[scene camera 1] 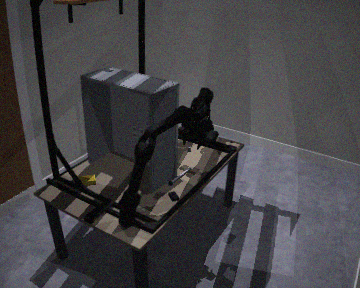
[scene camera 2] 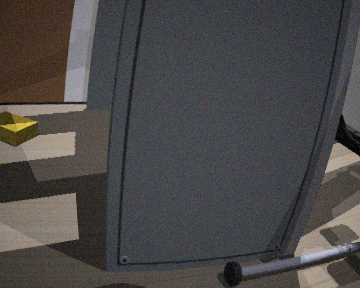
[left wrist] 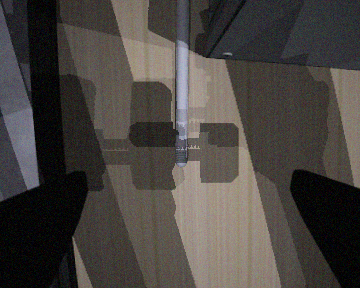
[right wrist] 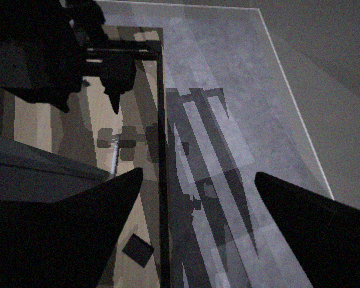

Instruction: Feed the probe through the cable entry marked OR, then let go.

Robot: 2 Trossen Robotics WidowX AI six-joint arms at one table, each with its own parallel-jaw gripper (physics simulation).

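Places are measured from the left arm's base along level axes (x ahead, y left, z up), in millimetres.
Where they show: left gripper, between the fingertips: (scene camera 1: 190, 147) (left wrist: 190, 180) (right wrist: 93, 112); right gripper, between the fingertips: (scene camera 1: 205, 142) (right wrist: 198, 174); left arm's base, origin of its link: (right wrist: 99, 40); right arm's base, origin of its link: (scene camera 1: 127, 219).
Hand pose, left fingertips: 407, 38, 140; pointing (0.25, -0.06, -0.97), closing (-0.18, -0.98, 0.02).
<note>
Each offset is from my left fingertips to the centre of the thing, as dx, dy, dz. "spot": to the spot under its first point. Level surfaces: height alone.
The probe @(+85, -21, -150) (scene camera 1: 180, 177) (scene camera 2: 295, 265) (left wrist: 181, 90) (right wrist: 114, 157) is a thin grey rod with a black knob at one end in scene camera 2. It lies beside the foot of the tall grey cabinet (scene camera 1: 132, 120) (scene camera 2: 225, 125) (left wrist: 300, 40) (right wrist: 40, 172). My left gripper (left wrist: 190, 180) (right wrist: 93, 112) is open and empty above the table, with the probe's pale rounded end below, between its fingers in the picture. My right gripper (right wrist: 198, 174) is open and empty, high up near the table's edge. I cannot read an OR marking in any view.
A yellow block @(+383, -479, -146) (scene camera 1: 89, 179) (scene camera 2: 19, 131) lies at the left on the table @(dz -159) (scene camera 1: 102, 182). A small dark block @(+292, +25, -151) (scene camera 1: 173, 196) (right wrist: 138, 250) lies near the front edge. A black rail @(spot: +67, +114, -139) (left wrist: 47, 100) (right wrist: 162, 150) runs along that edge. The cabinet stands tall between the arms and the yellow block.
</note>
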